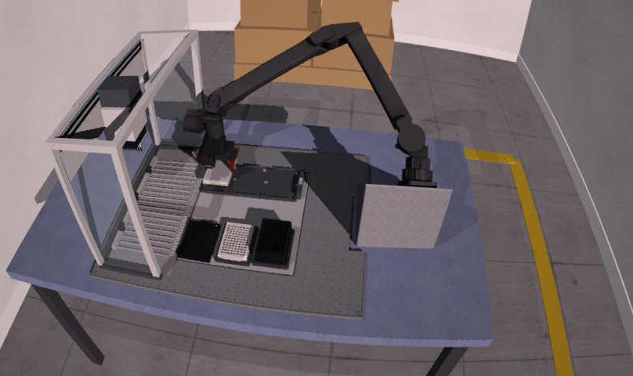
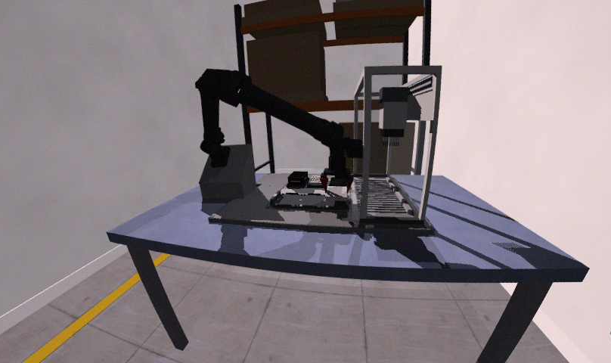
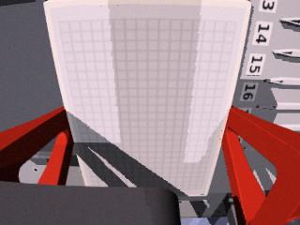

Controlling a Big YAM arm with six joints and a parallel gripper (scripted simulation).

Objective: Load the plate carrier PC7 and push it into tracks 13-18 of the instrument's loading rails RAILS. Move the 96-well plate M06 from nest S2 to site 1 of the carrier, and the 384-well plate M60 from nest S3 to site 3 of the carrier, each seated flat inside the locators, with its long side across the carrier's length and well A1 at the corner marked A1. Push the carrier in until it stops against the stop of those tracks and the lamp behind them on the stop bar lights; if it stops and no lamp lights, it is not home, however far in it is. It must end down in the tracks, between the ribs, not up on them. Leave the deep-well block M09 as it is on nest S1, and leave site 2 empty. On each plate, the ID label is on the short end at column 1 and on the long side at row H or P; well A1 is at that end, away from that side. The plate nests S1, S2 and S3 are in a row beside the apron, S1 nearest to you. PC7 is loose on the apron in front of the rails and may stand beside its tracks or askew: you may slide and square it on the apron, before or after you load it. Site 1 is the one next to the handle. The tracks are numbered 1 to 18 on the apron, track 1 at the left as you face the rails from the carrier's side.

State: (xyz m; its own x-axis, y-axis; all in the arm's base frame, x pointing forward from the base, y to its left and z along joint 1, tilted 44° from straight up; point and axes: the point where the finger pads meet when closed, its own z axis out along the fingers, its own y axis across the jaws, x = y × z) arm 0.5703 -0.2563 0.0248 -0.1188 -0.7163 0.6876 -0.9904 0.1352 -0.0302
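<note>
My hand is 8 cm past the white 96-well plate M06, 27 cm to the right of it and 3 cm above it. Also, from my hand: dark plate carrier PC7 (10 cm behind, 1 cm to the left, 3 cm below); plate nest S2 (8 cm behind, 27 cm to the left, 4 cm below); black nest S3 (4 cm ahead, 27 cm to the left, 4 cm below).
</note>
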